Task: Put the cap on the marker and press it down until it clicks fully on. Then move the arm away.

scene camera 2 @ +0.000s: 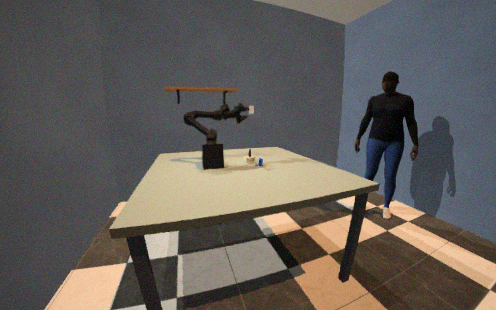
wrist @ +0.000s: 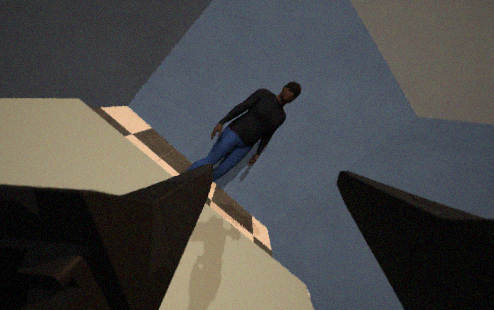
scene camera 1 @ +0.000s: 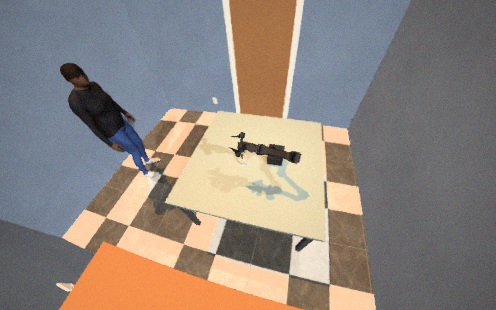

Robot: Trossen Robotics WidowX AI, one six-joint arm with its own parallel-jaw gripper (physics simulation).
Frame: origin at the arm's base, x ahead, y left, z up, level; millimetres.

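Seen in the pictures: gripper, between the fingertips: [scene camera 2: 249, 112] [wrist: 274, 174] [scene camera 1: 229, 142]; arm's base, origin of its link: [scene camera 2: 211, 148].
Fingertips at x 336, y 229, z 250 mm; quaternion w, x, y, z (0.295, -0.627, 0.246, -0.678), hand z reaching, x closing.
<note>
Offsets run from my fingertips to a thing's top centre. "spot": to the spot under its first point. Level surfaces: height alone.
A small dark upright piece {spot: dz -314, dx -27, dy -139 mm} [scene camera 2: 250, 152], which looks like the marker, stands in a beige holder {dz -352, dx -30, dy -131 mm} [scene camera 2: 250, 160] [scene camera 1: 242, 159] on the table. A small blue piece {dz -338, dx +12, dy -271 mm} [scene camera 2: 260, 162], perhaps the cap, is on the table just right of the holder in scene camera 2. They are too small to tell more, and no cap shows clearly on the marker. My gripper [scene camera 1: 232, 142] [scene camera 2: 247, 114] [wrist: 274, 174] is open and empty, raised high above the table and the holder. The marker, holder and blue piece do not show in the wrist view.
The pale table {dz -390 mm} [scene camera 1: 200, 185] [scene camera 2: 165, 200] [wrist: 55, 145] carries the arm's black base [scene camera 2: 213, 156]. A person [scene camera 1: 100, 112] [scene camera 2: 391, 117] [wrist: 255, 117] stands on the floor beyond the table. An orange shelf [scene camera 2: 200, 89] [scene camera 1: 150, 285] is on a wall.
</note>
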